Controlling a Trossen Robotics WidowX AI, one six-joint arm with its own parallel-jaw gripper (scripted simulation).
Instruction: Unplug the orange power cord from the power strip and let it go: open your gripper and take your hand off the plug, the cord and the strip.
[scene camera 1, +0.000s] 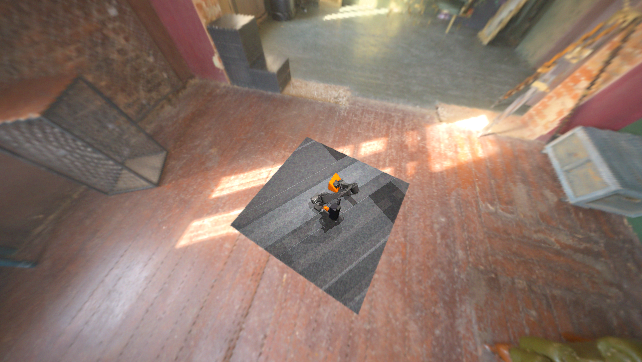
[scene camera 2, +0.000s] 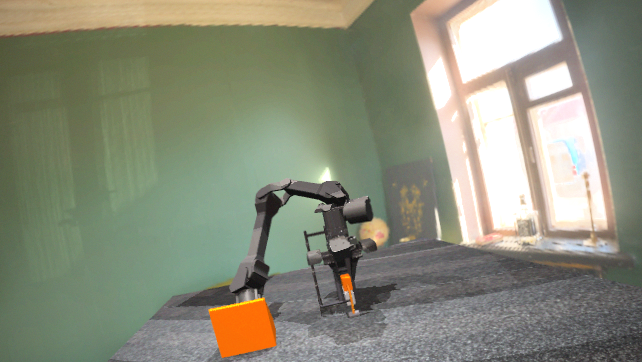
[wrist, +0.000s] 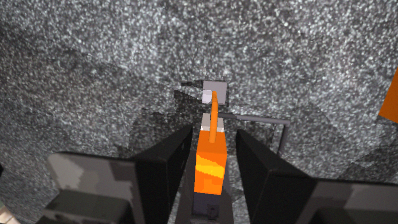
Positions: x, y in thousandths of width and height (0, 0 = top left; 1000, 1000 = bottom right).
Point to my gripper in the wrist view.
At 539, 592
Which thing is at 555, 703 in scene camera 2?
My gripper.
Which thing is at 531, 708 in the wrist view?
An orange plug.
